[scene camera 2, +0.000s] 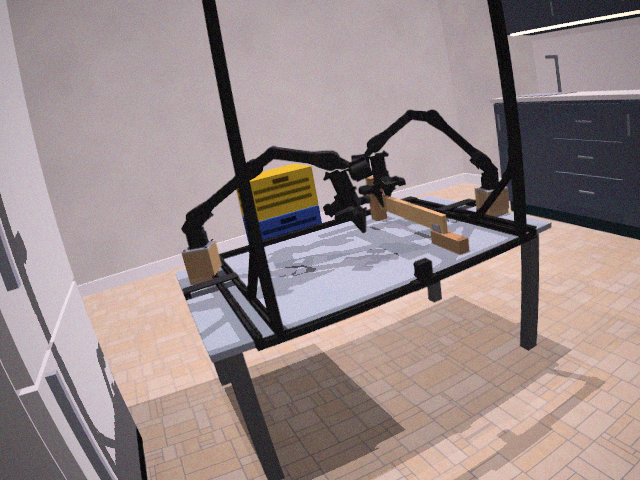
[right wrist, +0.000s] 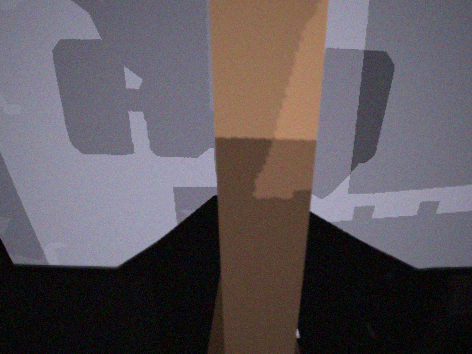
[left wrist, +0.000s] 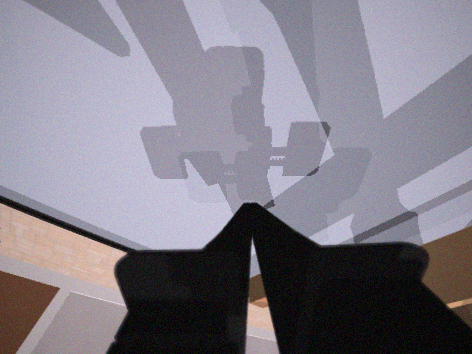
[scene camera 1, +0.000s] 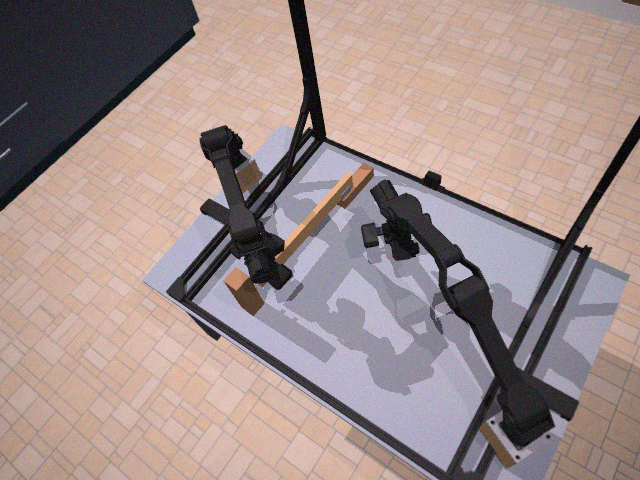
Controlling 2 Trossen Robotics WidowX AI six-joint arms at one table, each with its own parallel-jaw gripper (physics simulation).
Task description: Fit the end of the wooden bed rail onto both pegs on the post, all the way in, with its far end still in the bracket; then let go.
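Frame: origin at the left arm's base, x up, y back, z right, level; centimetres.
Where they show: left gripper, between the fingertips: [scene camera 2: 364, 232] [left wrist: 250, 209]; right gripper, between the fingertips: [scene camera 2: 385, 206] [right wrist: 248, 207]; left arm's base, origin of its link: [scene camera 2: 198, 245] [scene camera 1: 519, 429]; right arm's base, origin of its link: [scene camera 2: 491, 187] [scene camera 1: 234, 160].
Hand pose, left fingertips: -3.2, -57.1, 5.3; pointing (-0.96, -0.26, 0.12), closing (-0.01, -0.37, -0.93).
Note:
Each offset is from my left fingertips to the top centre of the thing, as dx, dy, dz. "spot": to the spot under its first point.
The wooden rail {+2.7, -17.7, -19.7} [scene camera 1: 315, 219] [scene camera 2: 416, 212] [right wrist: 265, 100] spans between the upright post {spot: +3.7, -5.0, -44.6} [scene camera 1: 245, 295] [scene camera 2: 378, 210] and the grey bracket {spot: -3.4, -23.4, -3.0} [scene camera 1: 345, 194] [scene camera 2: 436, 227] on a low wooden block {-1.9, -27.0, +2.2} [scene camera 1: 361, 181] [scene camera 2: 452, 241]. Its far end is at the bracket. My right gripper [scene camera 1: 272, 266] [scene camera 2: 382, 201] [right wrist: 248, 207] is shut on the rail near the post and hides its near end in scene camera 1. The pegs cannot be made out, so how the end sits on them is unclear. My left gripper [scene camera 2: 363, 227] [left wrist: 250, 209] is shut and empty above the table, apart from the rail.
A black frame [scene camera 1: 330, 379] [scene camera 2: 351, 312] edges the table, with tall uprights [scene camera 1: 306, 67] [scene camera 2: 227, 93] rising from it. A small black block {spot: -4.0, -13.6, +22.6} [scene camera 1: 431, 179] [scene camera 2: 423, 269] sits on one frame bar. Yellow [scene camera 2: 284, 191] and blue [scene camera 2: 289, 223] boxes show behind the table in scene camera 2.

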